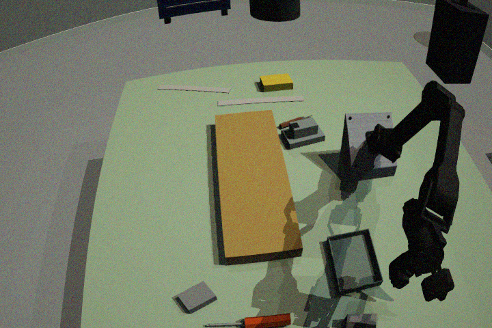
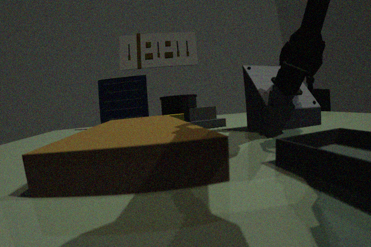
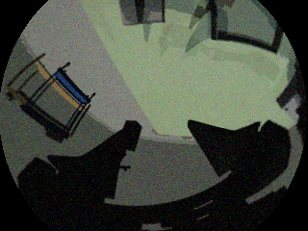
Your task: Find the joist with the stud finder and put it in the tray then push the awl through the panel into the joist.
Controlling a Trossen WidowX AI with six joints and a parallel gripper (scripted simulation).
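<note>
Right now my gripper tip is 160 mm short of the stud finder, 660 mm to the left of it and 110 mm above it. From my gripper tip the other things lie so: small grey block (510 mm ahead, 160 mm to the right, 140 mm below); then orange-handled tool (420 mm ahead, 80 mm to the right, 140 mm below); then grey tray (120 mm ahead, 190 mm to the right, 140 mm below).
</note>
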